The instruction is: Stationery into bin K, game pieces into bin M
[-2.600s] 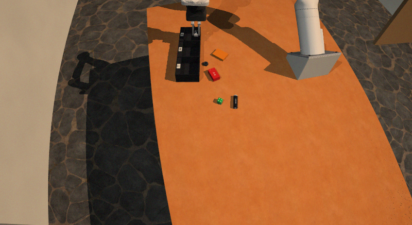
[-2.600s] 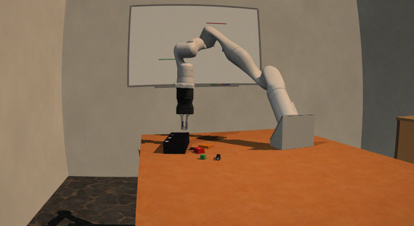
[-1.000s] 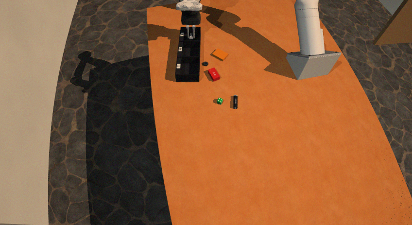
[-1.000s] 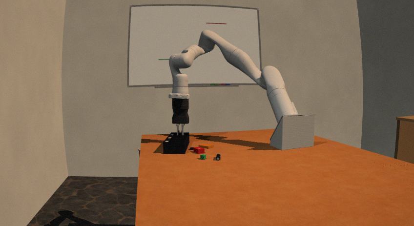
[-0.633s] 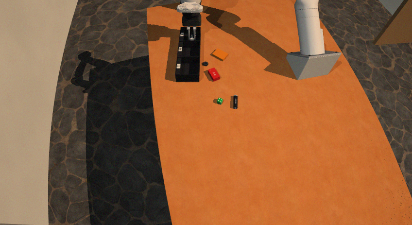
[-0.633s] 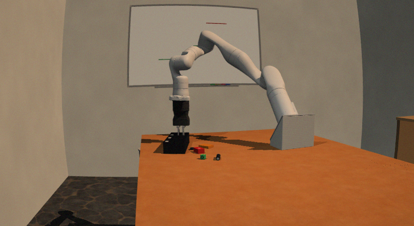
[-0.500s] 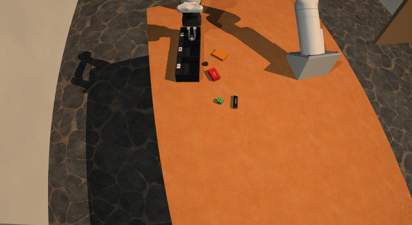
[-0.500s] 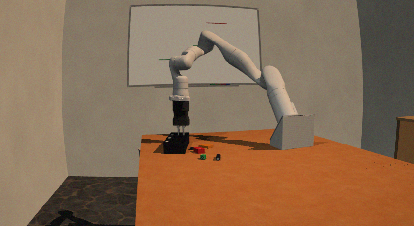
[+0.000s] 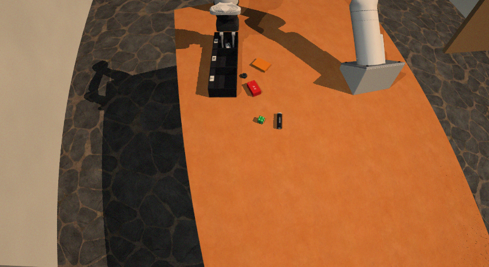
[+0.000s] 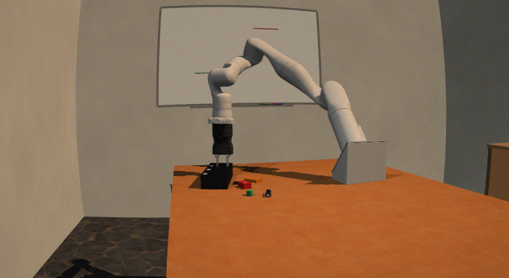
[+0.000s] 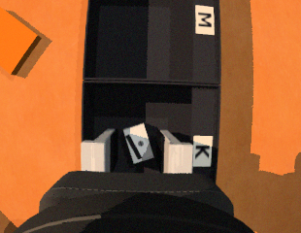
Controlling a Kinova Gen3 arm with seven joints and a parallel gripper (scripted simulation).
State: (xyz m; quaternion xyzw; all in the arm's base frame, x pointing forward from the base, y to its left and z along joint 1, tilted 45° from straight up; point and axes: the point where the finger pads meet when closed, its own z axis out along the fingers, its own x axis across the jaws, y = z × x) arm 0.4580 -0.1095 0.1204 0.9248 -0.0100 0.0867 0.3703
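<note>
Now: the grey-and-white piece 2 cm below my hand. Round my hand: orange block 11 cm behind, 9 cm to the left, 3 cm below; then black nut 5 cm behind, 13 cm to the left, 3 cm below; then black row 2 cm ahead, 8 cm to the left, 1 cm below.
</note>
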